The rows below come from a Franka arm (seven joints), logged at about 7 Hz.
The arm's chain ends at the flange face. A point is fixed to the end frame.
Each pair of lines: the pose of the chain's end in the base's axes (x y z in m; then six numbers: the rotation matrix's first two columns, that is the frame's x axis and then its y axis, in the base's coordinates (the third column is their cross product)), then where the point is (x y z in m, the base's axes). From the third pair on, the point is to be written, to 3 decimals.
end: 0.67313 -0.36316 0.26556 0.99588 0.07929 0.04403 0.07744 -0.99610 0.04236
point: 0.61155 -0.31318 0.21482
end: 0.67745 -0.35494 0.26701 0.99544 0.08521 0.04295 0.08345 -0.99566 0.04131
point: 0.61551 -0.30528 0.21639
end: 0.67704 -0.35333 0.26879 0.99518 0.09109 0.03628 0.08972 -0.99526 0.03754
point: 0.614 -0.304 0.219
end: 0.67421 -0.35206 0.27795 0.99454 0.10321 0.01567 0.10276 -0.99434 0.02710
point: 0.610 -0.303 0.230
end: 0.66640 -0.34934 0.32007 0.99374 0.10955 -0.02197 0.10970 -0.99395 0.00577
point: 0.600 -0.300 0.275
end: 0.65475 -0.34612 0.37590 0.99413 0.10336 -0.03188 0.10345 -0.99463 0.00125
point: 0.588 -0.296 0.332
